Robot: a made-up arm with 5 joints.
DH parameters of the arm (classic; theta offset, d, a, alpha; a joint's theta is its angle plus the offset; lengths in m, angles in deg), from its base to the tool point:
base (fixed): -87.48 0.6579 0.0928 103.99
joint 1: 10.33 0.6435 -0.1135 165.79
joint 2: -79.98 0.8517 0.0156 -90
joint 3: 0 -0.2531 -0.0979 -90
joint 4: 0 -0.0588 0.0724 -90
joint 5: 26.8 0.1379 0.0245 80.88
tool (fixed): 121.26 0.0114 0 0
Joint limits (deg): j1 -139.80..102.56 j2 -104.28..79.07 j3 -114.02..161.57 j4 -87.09..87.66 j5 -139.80..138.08
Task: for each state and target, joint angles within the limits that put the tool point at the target. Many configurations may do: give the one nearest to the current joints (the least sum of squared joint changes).
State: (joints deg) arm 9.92 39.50 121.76 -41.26 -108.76
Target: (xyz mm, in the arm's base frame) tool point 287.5 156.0 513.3
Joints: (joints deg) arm 51.75 43.28 111.45 -15.59 -114.14
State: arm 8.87 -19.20 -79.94 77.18 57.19
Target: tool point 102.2 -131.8 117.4
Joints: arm 50.01 -10.68 -68.81 87.66 62.40
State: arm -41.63 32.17 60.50 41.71 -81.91
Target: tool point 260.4 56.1 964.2
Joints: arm -34.78 60.61 65.16 9.31 -78.83
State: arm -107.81 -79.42 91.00 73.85 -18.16
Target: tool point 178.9 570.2 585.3
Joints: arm -77.29 -104.28 89.16 37.56 -20.83
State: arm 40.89 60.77 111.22 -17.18 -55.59
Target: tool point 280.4 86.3 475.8
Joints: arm 69.73 48.13 109.57 -14.93 -58.40
